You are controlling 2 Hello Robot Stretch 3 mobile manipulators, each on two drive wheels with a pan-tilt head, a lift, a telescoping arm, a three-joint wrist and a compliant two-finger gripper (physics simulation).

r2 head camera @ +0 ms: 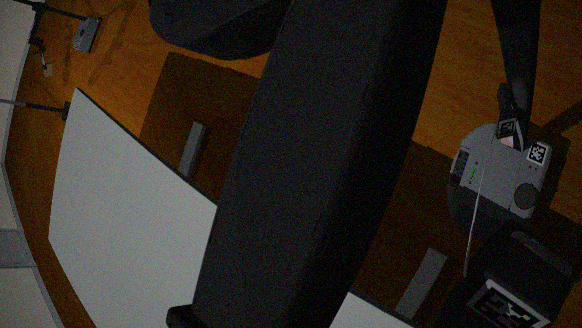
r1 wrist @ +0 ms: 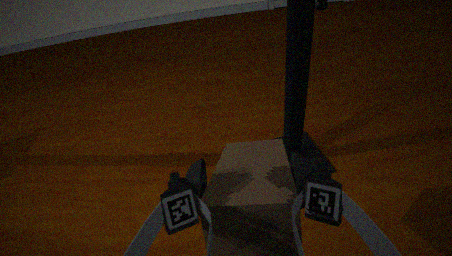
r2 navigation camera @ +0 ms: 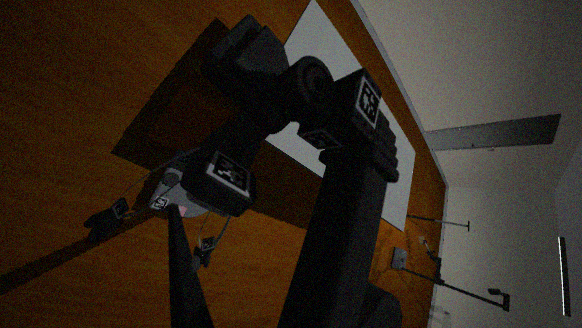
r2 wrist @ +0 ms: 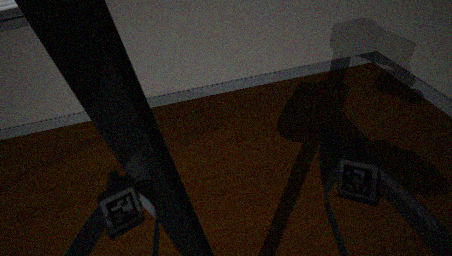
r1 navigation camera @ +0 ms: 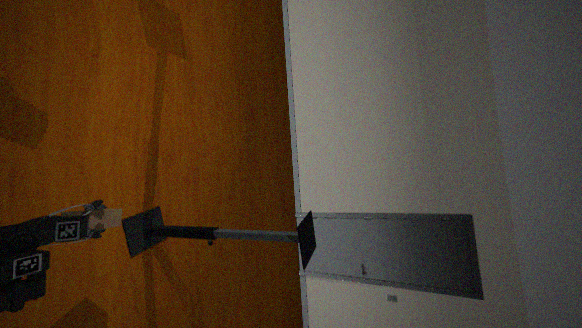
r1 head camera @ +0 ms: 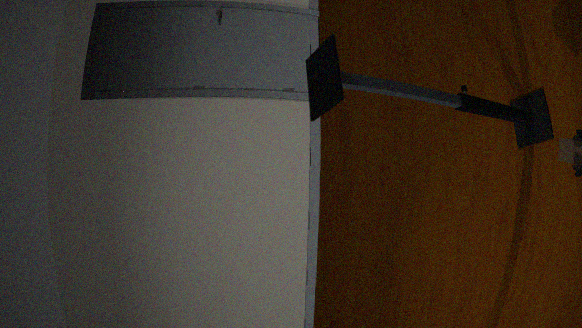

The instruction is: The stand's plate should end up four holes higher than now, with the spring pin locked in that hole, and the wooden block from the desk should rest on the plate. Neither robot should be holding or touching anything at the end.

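The stand's dark plate [r1 head camera: 325, 77] [r1 navigation camera: 307, 240] tops a grey post in a dark sleeve; the spring pin's knob [r1 head camera: 464, 88] [r1 navigation camera: 210, 242] [r1 wrist: 321, 5] sticks out at the sleeve. Its dark square base [r1 head camera: 537, 120] [r1 navigation camera: 140, 232] [r1 wrist: 317, 160] is on the floor. The pin's hole and locking cannot be made out. r1's gripper [r1 navigation camera: 97, 220] [r1 wrist: 252, 182] is shut on the pale wooden block [r1 head camera: 565, 150] [r1 navigation camera: 114, 218] [r1 wrist: 260, 167]. In the r1 navigation view they appear close beside the base, away from the plate. r2's gripper [r2 navigation camera: 152, 239] [r2 wrist: 240, 192] is open, nothing between its fingertips.
The white desk [r2 head camera: 130, 210] [r2 navigation camera: 402, 172] lies between r2 and the stand. r2's dark arm [r2 head camera: 325, 165] [r2 navigation camera: 335, 240] reaches across its view. r2's dark mast [r2 head camera: 520, 55] [r2 navigation camera: 185, 270] [r2 wrist: 105, 100] passes near one finger. A grey door [r1 head camera: 200, 50] [r1 navigation camera: 400, 250] is behind the stand.
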